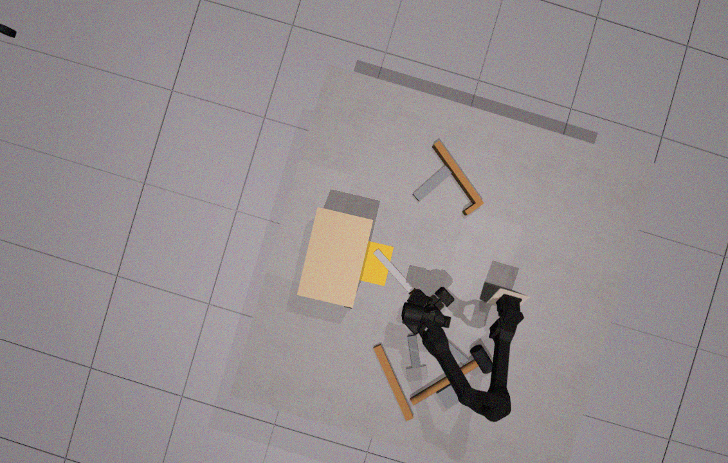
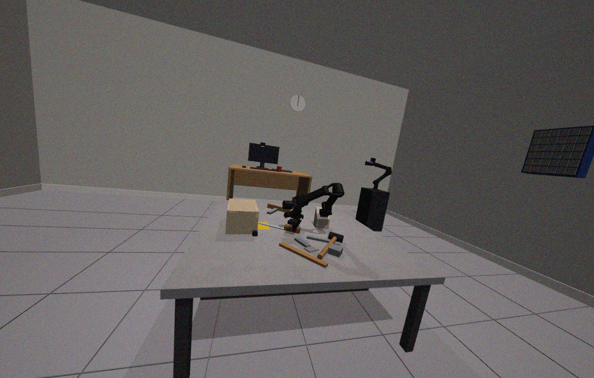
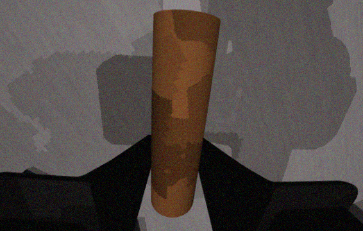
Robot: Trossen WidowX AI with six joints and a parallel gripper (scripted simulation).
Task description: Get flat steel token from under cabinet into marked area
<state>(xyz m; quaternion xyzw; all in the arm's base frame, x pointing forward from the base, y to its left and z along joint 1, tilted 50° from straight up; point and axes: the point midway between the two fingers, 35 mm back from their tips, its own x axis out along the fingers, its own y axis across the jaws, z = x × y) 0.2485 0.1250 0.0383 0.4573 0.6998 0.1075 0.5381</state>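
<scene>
Right now my gripper tip is 21 cm to the right of the grey l-shaped bracket and 2 cm past it. From my gripper tip the other things lie so: grey block: 29 cm to the left, 17 cm behind, 1 cm above; then wooden stick: 31 cm to the left, 3 cm ahead; then grey steel token: 28 cm ahead, 6 cm to the right.
</scene>
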